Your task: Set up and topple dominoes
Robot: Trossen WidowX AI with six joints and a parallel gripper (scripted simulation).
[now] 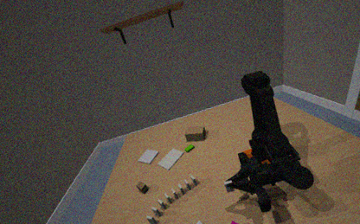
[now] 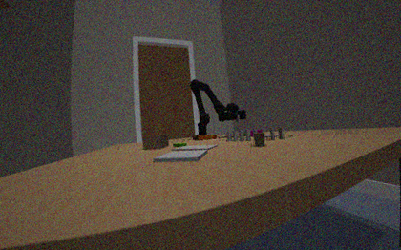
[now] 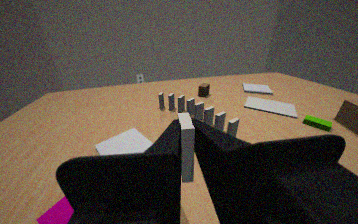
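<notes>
Right now my gripper tip is 12 cm above the magenta block, 11 cm to the right of it and 2 cm short of it. The rest, counted from my gripper tip: green block (39 cm to the right, 13 cm below, 8 cm ahead); white flat tile (15 cm ahead, 13 cm below, 8 cm to the left); green bar (13 cm below, 12 cm to the left, 9 cm behind).
</notes>
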